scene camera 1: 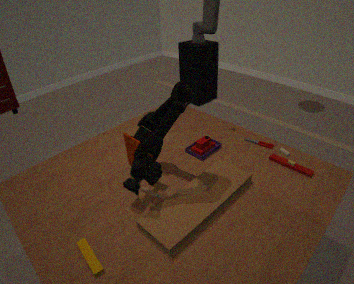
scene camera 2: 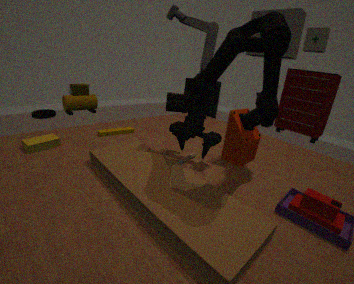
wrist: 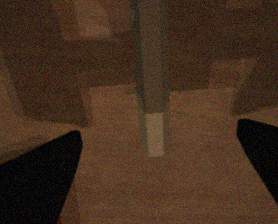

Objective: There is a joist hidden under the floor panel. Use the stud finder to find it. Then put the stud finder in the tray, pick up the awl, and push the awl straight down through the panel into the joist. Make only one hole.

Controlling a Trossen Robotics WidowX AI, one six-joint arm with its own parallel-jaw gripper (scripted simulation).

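Observation:
There is a stud finder here; I can see it. My own gripper is in sight too, and the wrist view shows it as well. It is open, that gripper of mine, and it holds nothing.

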